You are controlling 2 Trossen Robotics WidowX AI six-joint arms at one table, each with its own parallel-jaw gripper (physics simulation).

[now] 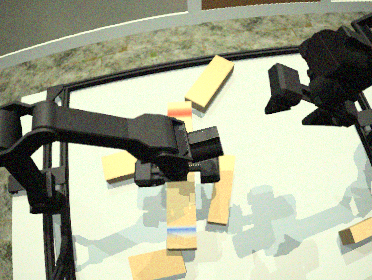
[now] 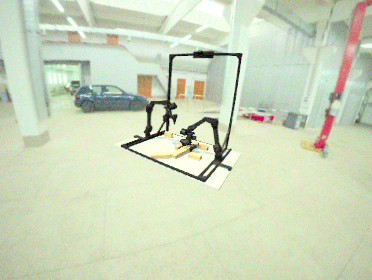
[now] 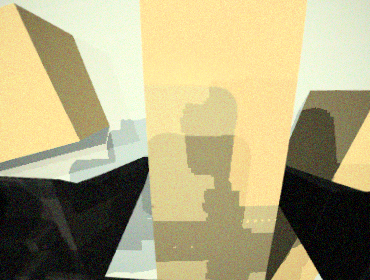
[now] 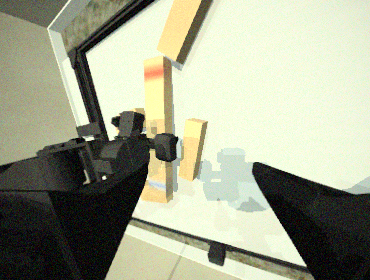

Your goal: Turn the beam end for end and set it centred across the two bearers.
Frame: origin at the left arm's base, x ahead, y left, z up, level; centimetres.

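Seen in the pictures: left gripper, fingertip midpoint: (image 1: 182, 181) (image 3: 204, 163); right gripper, fingertip midpoint: (image 1: 284, 117) (image 2: 171, 125) (image 4: 199, 167); left arm's base at its link origin: (image 1: 54, 202) (image 2: 217, 160); right arm's base at its link origin: (image 2: 147, 137).
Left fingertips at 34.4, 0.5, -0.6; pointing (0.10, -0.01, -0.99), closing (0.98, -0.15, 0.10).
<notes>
Offsets run from my left fingertips to a thing's top centre, as dx, dy, dz.
The beam @(+0.0, +2.0, +6.4) (image 1: 181, 211) (image 2: 180, 152) (image 3: 223, 69) (image 4: 157, 91) is a long pale plank lying flat on the white table. It has a red stripe at its far end and a blue stripe at its near end. My left gripper (image 1: 179, 177) (image 2: 189, 142) (image 3: 204, 163) (image 4: 165, 136) is open and low over the beam's middle, with one finger on each side of it. My right gripper (image 1: 280, 94) (image 2: 171, 116) (image 4: 199, 167) is open and empty, raised at the far right, away from the wood. A short block @(-13.2, +6.5, +2.5) (image 1: 116, 166) (image 3: 59, 119) lies left of the beam and another block @(+8.7, -4.3, +3.1) (image 1: 221, 194) (image 3: 309, 133) (image 4: 192, 150) lies to its right.
A larger block @(+12.8, +26.9, +2.5) (image 1: 210, 83) (image 4: 181, 28) lies slanted just beyond the beam's red end. Another block @(-9.3, -19.3, +2.5) (image 1: 157, 264) lies at the beam's blue end, by the front edge. A black frame rail (image 1: 129, 71) borders the table.
</notes>
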